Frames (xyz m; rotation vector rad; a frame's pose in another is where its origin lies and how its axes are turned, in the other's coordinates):
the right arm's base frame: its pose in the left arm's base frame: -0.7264 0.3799 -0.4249 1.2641 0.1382 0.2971
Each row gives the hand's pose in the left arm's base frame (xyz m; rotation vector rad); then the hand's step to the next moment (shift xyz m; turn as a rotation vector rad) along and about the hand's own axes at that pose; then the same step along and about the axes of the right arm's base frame.
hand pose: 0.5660 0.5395 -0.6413 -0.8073 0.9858 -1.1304
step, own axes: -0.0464 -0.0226 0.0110 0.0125 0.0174 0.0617
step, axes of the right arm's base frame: 0.0107 0.0441 -0.0269 0.0605 -0.0069 0.0236
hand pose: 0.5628 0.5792 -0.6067 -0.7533 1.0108 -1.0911
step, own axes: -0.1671 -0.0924 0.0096 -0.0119 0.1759 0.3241
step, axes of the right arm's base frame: 0.0038 0.1675 -0.0922 0.3629 -0.0629 0.0219
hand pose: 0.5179 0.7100 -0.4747 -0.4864 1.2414 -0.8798
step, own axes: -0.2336 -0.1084 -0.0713 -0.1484 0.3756 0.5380
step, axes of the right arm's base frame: -0.0608 0.2440 -0.0902 0.6642 -0.0509 -0.0935
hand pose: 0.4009 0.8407 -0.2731 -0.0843 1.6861 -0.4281
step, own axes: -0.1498 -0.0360 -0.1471 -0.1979 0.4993 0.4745
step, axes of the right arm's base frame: -0.0949 0.1892 -0.0240 0.6789 0.0041 -0.2296
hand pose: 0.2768 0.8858 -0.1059 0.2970 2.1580 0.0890
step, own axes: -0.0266 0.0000 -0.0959 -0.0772 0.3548 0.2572
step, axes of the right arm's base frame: -0.0572 0.0811 0.0075 0.3924 0.0175 -0.2091
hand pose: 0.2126 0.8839 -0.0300 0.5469 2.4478 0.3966
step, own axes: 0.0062 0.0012 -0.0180 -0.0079 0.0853 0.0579
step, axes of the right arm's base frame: -0.0134 0.0135 -0.0017 0.0857 0.0049 -0.0576
